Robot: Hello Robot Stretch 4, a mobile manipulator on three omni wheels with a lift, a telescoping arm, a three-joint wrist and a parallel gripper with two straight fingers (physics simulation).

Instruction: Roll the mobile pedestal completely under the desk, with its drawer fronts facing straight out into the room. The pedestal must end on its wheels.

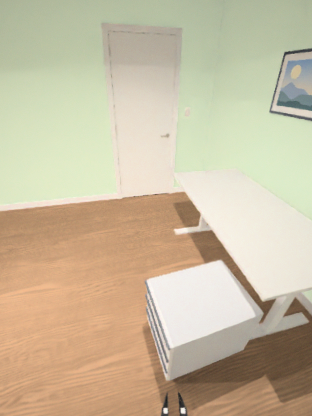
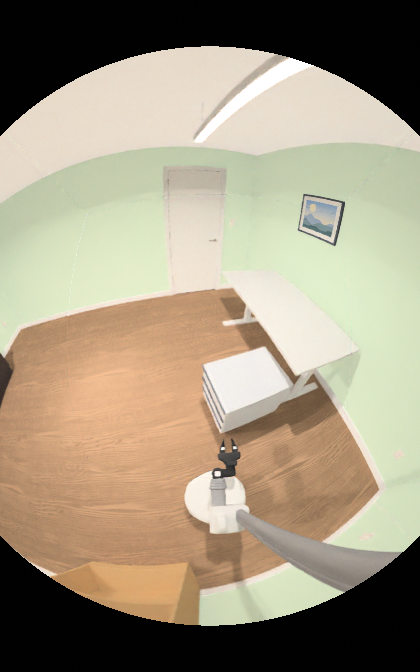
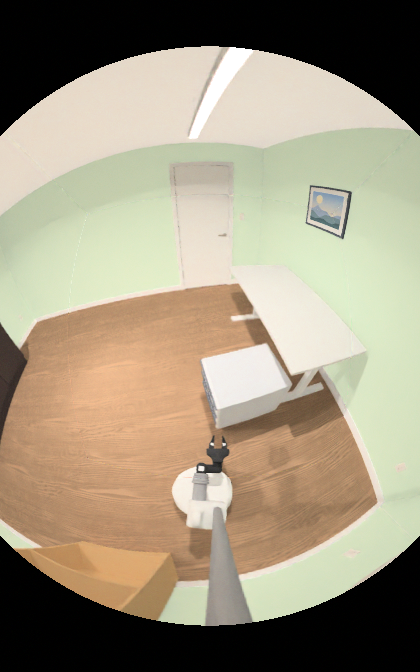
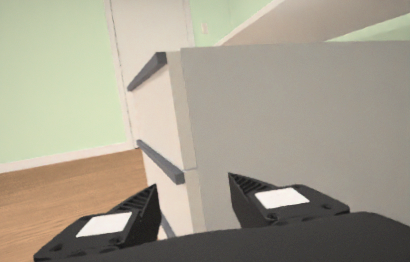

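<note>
The white pedestal [image 1: 200,305] [image 2: 245,377] [image 3: 242,375] [image 4: 300,120] stands upright in front of the near end of the white desk [image 1: 255,225] [image 2: 295,320] [image 3: 302,317], outside the desktop's edge. Its drawer fronts with dark handles face left, away from the desk and the right wall, slightly turned. Its rear corner is close to the desk's near leg; whether they touch is unclear. Its wheels are hidden. My gripper [image 1: 174,397] [image 2: 228,442] [image 3: 218,439] [image 4: 194,195] is open and empty, a short way from the pedestal's near side, by its front corner.
The desk's near foot [image 1: 292,324] [image 2: 305,392] [image 3: 312,390] lies beyond the pedestal's rear corner. The far foot [image 1: 187,230] points into the room. An orange-brown open box [image 2: 140,580] [image 3: 120,565] is behind the robot. A dark piece of furniture [image 3: 9,370] is at the left.
</note>
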